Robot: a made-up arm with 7 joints.
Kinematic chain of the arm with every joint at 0, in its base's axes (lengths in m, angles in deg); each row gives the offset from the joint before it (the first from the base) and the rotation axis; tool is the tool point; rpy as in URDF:
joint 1: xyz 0 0 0.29 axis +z
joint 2: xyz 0 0 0 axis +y
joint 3: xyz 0 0 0.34 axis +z
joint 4: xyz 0.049 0 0 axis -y
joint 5: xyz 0.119 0 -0.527 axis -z
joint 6: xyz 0 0 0 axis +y
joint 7: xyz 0.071 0 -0.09 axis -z
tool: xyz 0 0 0 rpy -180 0 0
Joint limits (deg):
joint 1: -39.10..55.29
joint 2: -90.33..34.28
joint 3: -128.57..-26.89
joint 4: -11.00..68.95
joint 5: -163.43..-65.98
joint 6: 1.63..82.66
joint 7: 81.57..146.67
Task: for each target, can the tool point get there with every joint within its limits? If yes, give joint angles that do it. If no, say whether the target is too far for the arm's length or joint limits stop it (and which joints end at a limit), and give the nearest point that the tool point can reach.
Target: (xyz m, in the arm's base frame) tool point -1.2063 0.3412 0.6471
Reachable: no: too far | nearest point -0.7200 -0.0552 0.4525 | short by 0.657 m
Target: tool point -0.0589 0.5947 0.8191
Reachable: no: joint limits stop it (at a limit: joint 1, joint 2, joint 3, joint 6) | nearest point 0.1864 0.1897 0.5316 | short by 0.554 m
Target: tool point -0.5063 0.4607 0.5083
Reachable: no: joint limits stop it (at a limit: joint 1, joint 2, joint 3, joint 6) | nearest point -0.4316 0.0278 0.3098 | short by 0.482 m
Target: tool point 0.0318 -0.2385 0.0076
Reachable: yes | joints 8.64 -1.80 -94.40 7.23 -143.10 33.92 95.69
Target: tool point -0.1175 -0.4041 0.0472
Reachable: yes | joints -14.86 -42.86 -112.26 27.90 -151.53 38.47 104.26
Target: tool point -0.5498 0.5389 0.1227
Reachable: no: joint limits stop it (at a limit: joint 1, joint 2, joint 3, joint 6) | nearest point -0.3048 0.1071 0.1778 | short by 0.500 m
